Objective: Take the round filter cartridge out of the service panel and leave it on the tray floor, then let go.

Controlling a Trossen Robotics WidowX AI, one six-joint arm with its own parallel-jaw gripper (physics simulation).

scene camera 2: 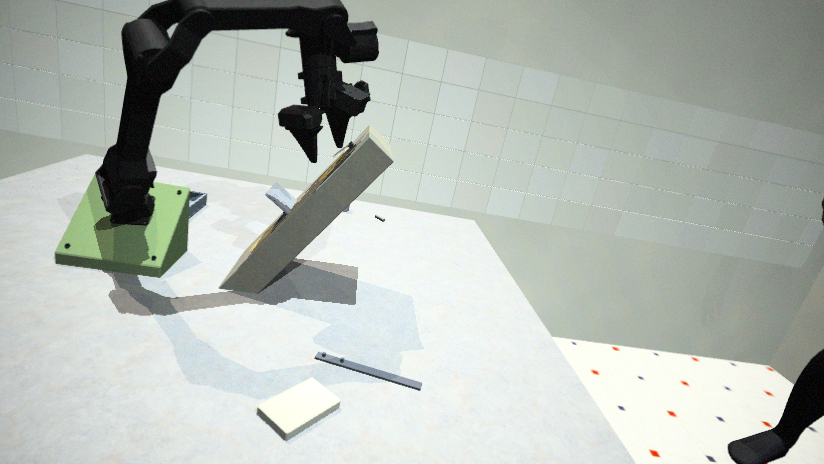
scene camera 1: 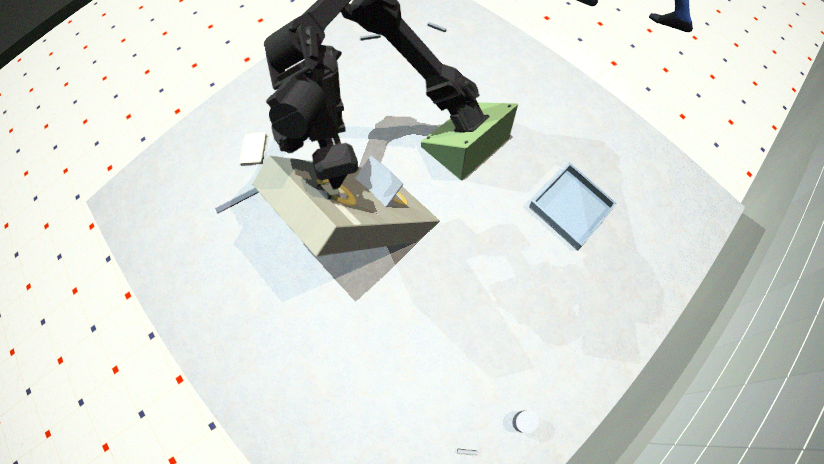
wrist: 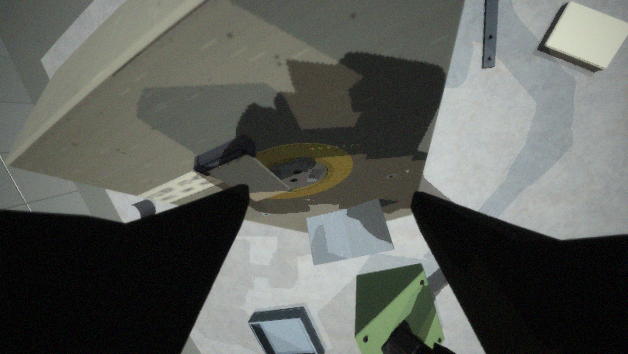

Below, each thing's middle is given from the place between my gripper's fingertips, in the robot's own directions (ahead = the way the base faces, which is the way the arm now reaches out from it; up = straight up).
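The round filter cartridge [wrist: 300, 173] is 30 mm ahead of my hand, 20 mm to the left of it and 40 mm below it. The service panel [scene camera 1: 289, 188] sits 80 mm ahead of my hand, 20 mm to the left of it and 10 mm above it. Then there is the cream pad [wrist: 587, 40], well below my hand, a long way to the right of it and barely ahead of it, while the blue-grey tray [scene camera 1: 574, 206] is far behind my hand, far to the left of it and far below it.
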